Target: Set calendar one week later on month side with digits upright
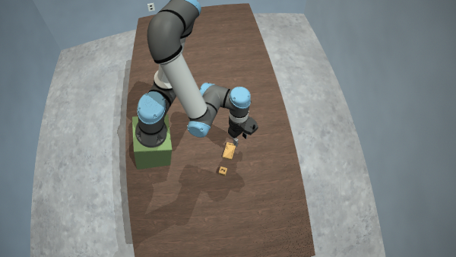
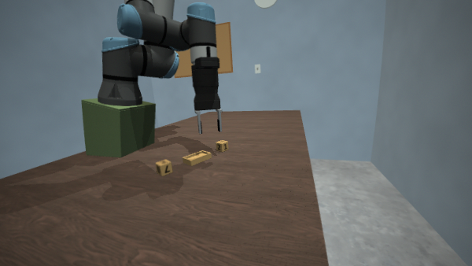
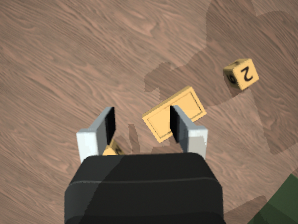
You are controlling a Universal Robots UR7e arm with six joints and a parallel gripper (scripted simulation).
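Now: the wooden cube 9 cm to the left of my hand, 9 cm below it and 2 cm behind it. Round my hand: wooden calendar tray 10 cm below, 5 cm behind, 2 cm to the right.
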